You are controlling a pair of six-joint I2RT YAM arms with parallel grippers.
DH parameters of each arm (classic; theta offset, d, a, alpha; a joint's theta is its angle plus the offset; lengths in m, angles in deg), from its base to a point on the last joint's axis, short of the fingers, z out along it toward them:
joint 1: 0 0.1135 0.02 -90
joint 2: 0 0 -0.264 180
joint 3: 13.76 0 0.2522 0
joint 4: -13.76 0 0.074 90
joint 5: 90 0 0 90
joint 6: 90 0.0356 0 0
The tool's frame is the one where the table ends.
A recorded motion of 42 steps. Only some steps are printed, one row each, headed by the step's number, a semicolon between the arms.
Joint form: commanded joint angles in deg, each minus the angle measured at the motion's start. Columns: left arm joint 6, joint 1, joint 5, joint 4, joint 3, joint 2; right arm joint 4, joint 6, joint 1, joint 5, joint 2, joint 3.
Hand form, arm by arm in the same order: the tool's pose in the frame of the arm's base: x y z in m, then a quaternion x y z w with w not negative. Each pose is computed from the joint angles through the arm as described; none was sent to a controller.
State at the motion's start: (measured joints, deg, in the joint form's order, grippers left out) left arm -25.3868 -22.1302 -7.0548 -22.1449 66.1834 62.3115; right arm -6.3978 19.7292 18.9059 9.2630 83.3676 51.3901
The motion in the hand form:
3: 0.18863 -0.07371 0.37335 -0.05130 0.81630 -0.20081 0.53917; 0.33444 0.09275 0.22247 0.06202 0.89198 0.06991 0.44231
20: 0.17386 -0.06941 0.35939 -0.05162 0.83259 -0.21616 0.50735; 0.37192 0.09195 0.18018 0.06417 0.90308 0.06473 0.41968
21: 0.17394 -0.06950 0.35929 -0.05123 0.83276 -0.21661 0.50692; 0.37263 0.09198 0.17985 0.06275 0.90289 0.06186 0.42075
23: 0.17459 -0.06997 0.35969 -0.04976 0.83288 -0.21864 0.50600; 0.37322 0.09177 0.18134 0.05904 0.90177 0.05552 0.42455
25: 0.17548 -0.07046 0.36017 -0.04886 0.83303 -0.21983 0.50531; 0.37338 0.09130 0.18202 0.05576 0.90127 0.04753 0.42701
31: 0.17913 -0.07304 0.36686 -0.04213 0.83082 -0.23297 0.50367; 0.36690 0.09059 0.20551 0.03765 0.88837 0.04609 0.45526
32: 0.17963 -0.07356 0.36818 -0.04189 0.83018 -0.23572 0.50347; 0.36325 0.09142 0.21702 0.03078 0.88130 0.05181 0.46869
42: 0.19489 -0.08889 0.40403 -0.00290 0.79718 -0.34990 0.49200; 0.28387 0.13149 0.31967 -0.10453 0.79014 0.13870 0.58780
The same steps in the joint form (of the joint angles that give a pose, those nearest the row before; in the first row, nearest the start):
3: -0.47 -0.11 1.97 -3.71 -6.87 -9.02; 3.42 0.13 -2.47 -0.13 7.54 5.15
20: -2.30 -0.11 4.56 -7.39 -9.90 -12.48; 8.50 -0.54 -4.32 -1.68 19.32 9.02
21: -2.30 -0.11 4.64 -7.39 -9.91 -12.45; 8.62 -0.84 -4.32 -1.43 19.49 9.13
23: -2.30 -0.11 4.95 -7.34 -9.75 -12.25; 8.68 -1.59 -4.32 -0.86 19.42 9.30
25: -2.30 -0.11 5.14 -7.30 -9.55 -11.99; 8.67 -2.35 -4.33 -0.16 19.36 9.35
31: -2.46 -0.11 6.76 -7.23 -7.78 -10.69; 8.60 -4.85 -4.17 -0.02 15.39 9.09
32: -2.62 -0.15 6.98 -7.21 -7.45 -10.48; 8.64 -5.46 -3.94 -0.42 13.49 9.03
42: -6.74 -0.37 19.28 -3.19 0.36 -5.01; 9.03 -12.76 6.44 -4.90 -7.38 6.22

